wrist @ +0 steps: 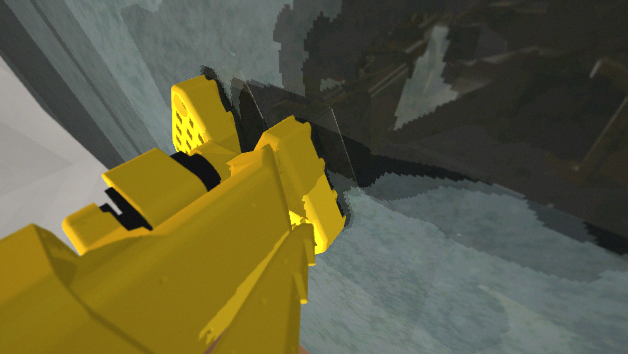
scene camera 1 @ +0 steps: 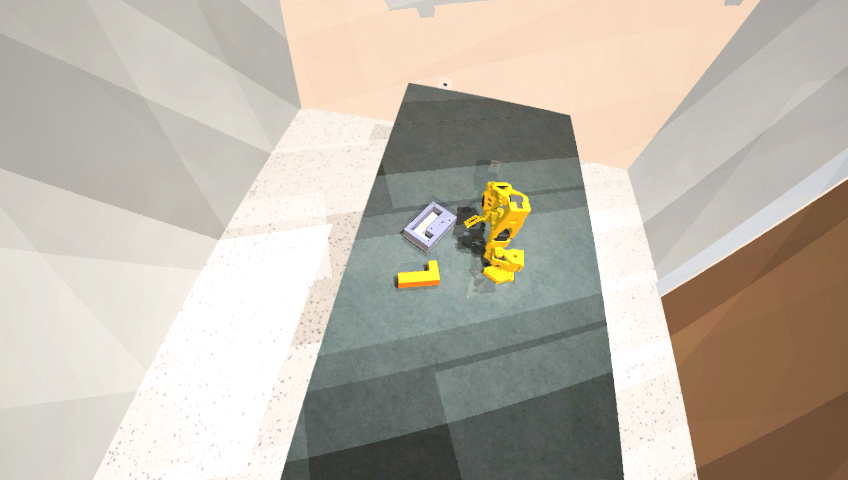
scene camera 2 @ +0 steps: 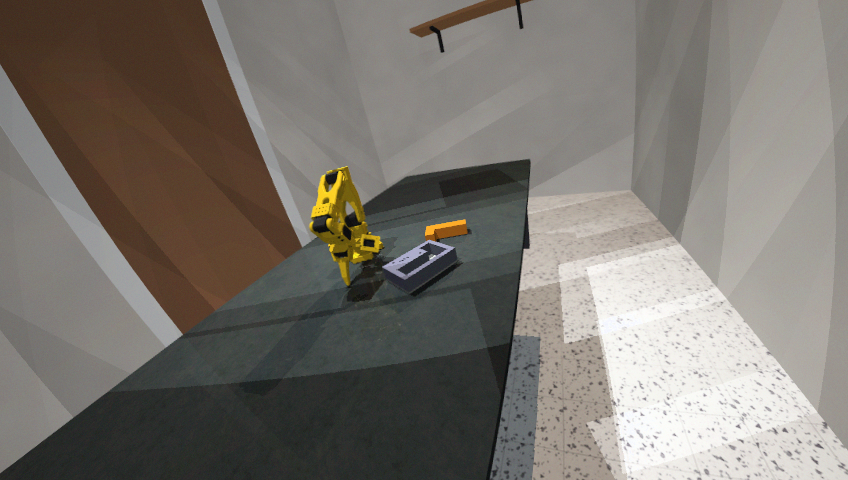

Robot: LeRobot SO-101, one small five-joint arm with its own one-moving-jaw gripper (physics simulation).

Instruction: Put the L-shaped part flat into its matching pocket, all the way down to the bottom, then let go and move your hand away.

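Places are measured from the arm's base along level axes (x back, y down, z right), in millimetres.
Pixels of known places: hand at its tool point: [wrist: 314, 238] [scene camera 2: 359, 253]; arm's base at its link origin: [wrist: 256, 143] [scene camera 1: 491, 265] [scene camera 2: 370, 253].
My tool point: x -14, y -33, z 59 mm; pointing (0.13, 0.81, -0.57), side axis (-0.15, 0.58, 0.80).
For each thing: its top centre in the pictures, then the offset to it from my tool point.
- orange L-shaped part at its top centre: [scene camera 1: 418, 271] [scene camera 2: 445, 227] dy +3, dx -193, dz -139 mm
- lavender pocket block at its top centre: [scene camera 2: 418, 257] [scene camera 1: 431, 222] dy -4, dx -183, dz +24 mm
The orange L-shaped part [scene camera 1: 418, 278] [scene camera 2: 449, 228] lies flat on the table, with its short leg turned toward the lavender pocket block [scene camera 1: 447, 220] [scene camera 2: 397, 268]. The part and the block stand apart, and the L-shaped recess of the block faces up with no part in it. My yellow gripper [scene camera 1: 470, 223] [scene camera 2: 348, 278] is open and empty, its visible jaw low over the table beside the block, away from the part. In the wrist view, yellow jaws and arm pieces overlap, so the tips are hard to separate; the L-shaped part does not show there.
The dark, glossy table [scene camera 1: 368, 321] [scene camera 2: 285, 356] carries the block, the part and the yellow arm. Its edge runs beyond the part and block, with speckled floor past it. The arm stands folded beside the block. Shadows and reflections lie around the arm in the wrist view.
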